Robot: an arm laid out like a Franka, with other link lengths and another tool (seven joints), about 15 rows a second.
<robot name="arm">
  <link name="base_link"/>
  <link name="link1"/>
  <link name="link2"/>
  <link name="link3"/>
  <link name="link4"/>
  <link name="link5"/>
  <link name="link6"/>
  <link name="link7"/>
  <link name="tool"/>
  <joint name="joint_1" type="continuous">
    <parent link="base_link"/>
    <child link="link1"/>
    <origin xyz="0 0 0.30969" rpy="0 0 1.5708"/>
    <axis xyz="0 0 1"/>
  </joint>
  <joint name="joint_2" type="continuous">
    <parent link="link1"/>
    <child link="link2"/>
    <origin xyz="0 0 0" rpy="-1.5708 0 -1.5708"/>
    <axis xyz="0 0 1"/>
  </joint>
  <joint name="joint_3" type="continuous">
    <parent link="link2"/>
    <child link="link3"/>
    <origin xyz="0 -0.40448 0" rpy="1.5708 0 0"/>
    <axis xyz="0 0 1"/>
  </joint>
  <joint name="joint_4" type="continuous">
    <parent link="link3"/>
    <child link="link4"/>
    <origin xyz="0.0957 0 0" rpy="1.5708 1.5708 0"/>
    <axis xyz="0 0 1"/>
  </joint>
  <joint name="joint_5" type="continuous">
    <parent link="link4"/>
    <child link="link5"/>
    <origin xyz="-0.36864 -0.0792 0" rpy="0 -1.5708 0"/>
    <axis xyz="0 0 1"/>
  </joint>
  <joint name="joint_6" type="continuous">
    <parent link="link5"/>
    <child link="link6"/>
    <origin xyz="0 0 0" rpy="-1.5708 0 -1.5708"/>
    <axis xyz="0 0 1"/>
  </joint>
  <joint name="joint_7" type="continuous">
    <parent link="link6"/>
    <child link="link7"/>
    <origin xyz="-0.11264 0 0" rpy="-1.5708 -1.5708 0"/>
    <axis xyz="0 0 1"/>
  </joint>
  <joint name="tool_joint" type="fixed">
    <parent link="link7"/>
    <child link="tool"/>
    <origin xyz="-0.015 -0.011 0.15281" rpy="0.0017 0 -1.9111"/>
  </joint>
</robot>
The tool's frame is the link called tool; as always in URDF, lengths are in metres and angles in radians. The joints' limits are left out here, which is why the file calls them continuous.
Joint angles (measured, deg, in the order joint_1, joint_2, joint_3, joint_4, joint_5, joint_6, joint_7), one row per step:
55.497, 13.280, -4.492, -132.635, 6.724, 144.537, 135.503
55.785, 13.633, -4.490, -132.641, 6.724, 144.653, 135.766
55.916, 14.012, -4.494, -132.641, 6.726, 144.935, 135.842
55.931, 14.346, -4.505, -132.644, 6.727, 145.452, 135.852
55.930, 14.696, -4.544, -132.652, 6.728, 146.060, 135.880
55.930, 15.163, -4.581, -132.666, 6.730, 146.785, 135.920
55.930, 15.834, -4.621, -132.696, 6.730, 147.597, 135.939
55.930, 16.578, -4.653, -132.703, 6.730, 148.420, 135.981
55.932, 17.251, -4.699, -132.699, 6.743, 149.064, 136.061
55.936, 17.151, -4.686, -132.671, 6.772, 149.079, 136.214
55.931, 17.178, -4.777, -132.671, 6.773, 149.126, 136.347
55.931, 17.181, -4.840, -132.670, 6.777, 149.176, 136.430
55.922, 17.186, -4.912, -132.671, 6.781, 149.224, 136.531
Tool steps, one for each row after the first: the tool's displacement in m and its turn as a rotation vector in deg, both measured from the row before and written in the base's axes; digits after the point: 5 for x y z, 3 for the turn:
-0.00219, 0.00175, -0.00329, -0.227, 0.126, 0.022
-0.00061, 0.00106, -0.00319, -0.115, 0.018, 0.037
0.00079, 0.00073, -0.00232, 0.090, -0.172, -0.030
0.00126, 0.00056, -0.00232, 0.133, -0.229, -0.094
0.00135, 0.00064, -0.00329, 0.115, -0.241, -0.109
0.00133, 0.00048, -0.00526, -0.005, -0.180, -0.091
0.00130, 0.00056, -0.00582, -0.040, -0.160, -0.104
0.00110, 0.00021, -0.00541, -0.100, -0.080, -0.156
0.00007, 0.00036, 0.00120, 0.122, -0.067, -0.161
0.00077, -0.00060, -0.00014, -0.008, -0.038, -0.227
0.00056, -0.00034, 0.00010, 0.022, -0.047, -0.148
0.00068, -0.00048, 0.00006, 0.015, -0.045, -0.184

